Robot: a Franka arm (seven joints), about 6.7 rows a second.
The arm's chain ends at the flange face. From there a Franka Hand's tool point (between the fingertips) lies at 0.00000 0.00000 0.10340 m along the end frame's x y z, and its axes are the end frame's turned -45 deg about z.
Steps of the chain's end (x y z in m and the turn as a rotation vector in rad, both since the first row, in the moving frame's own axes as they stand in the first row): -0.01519, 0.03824, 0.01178, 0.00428, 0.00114, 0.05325; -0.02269, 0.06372, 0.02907, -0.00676, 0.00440, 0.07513; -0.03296, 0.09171, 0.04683, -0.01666, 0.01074, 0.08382
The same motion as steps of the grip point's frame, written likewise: -0.03738, 0.01608, 0.01178, 0.00222, 0.00383, 0.05325; -0.06130, 0.02982, 0.02907, -0.00789, -0.00167, 0.07513; -0.08867, 0.04353, 0.04681, -0.01937, -0.00419, 0.08382
